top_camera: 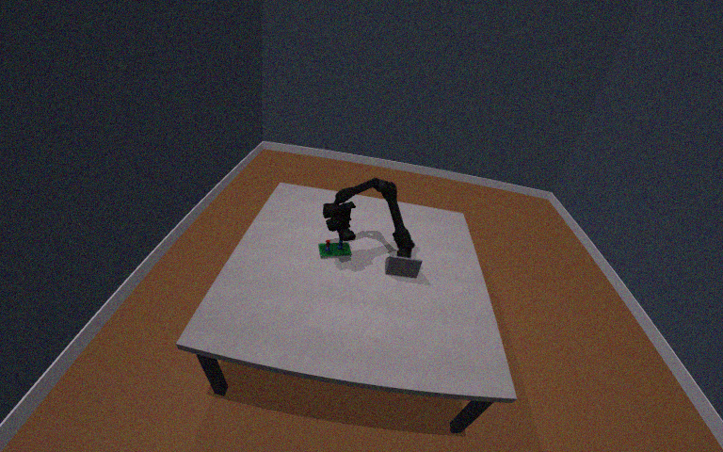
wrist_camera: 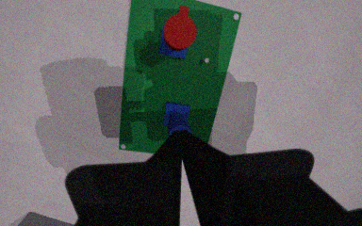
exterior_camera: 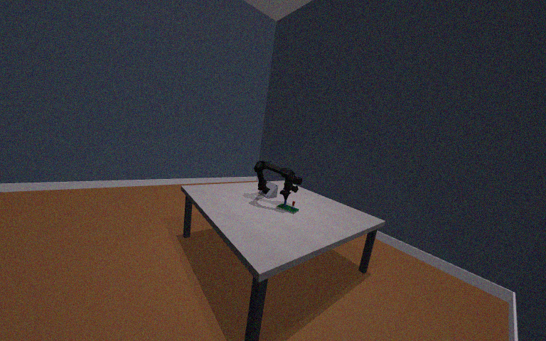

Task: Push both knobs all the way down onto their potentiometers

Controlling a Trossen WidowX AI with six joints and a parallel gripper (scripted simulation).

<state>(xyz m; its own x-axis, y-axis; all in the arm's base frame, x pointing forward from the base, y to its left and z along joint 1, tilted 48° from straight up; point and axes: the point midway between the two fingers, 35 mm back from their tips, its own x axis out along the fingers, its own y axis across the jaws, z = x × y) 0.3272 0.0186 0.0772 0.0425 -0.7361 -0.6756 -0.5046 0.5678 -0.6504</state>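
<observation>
Now: the blue knob 20 mm below my gripper tip. Round my gripper tip: red knob: 60 mm ahead, 30 mm to the left.
</observation>
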